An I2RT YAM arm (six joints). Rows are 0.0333 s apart.
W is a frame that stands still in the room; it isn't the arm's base.
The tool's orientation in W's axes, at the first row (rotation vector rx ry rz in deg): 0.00 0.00 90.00
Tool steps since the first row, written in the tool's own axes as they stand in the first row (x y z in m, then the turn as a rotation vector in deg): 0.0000 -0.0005 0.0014 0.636 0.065 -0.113; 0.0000 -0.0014 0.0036 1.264 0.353 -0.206; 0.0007 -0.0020 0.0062 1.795 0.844 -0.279; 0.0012 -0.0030 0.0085 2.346 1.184 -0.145; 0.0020 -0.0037 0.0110 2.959 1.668 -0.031; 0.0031 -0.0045 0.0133 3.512 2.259 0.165; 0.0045 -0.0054 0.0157 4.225 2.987 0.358; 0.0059 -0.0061 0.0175 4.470 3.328 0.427; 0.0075 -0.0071 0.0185 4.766 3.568 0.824; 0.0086 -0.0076 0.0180 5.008 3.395 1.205; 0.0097 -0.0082 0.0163 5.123 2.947 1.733; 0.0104 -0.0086 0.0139 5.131 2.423 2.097; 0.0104 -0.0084 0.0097 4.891 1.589 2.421
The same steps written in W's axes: 0.0005 0.0000 0.0014 -0.065 0.636 -0.113; 0.0014 0.0000 0.0036 -0.353 1.264 -0.206; 0.0020 0.0007 0.0062 -0.844 1.795 -0.279; 0.0030 0.0012 0.0085 -1.184 2.346 -0.145; 0.0037 0.0020 0.0110 -1.668 2.959 -0.031; 0.0045 0.0031 0.0133 -2.259 3.512 0.165; 0.0054 0.0045 0.0157 -2.987 4.225 0.358; 0.0061 0.0059 0.0175 -3.328 4.470 0.427; 0.0071 0.0075 0.0185 -3.568 4.766 0.824; 0.0076 0.0086 0.0180 -3.395 5.008 1.205; 0.0082 0.0097 0.0163 -2.947 5.123 1.733; 0.0086 0.0104 0.0139 -2.423 5.131 2.097; 0.0084 0.0104 0.0097 -1.589 4.891 2.421
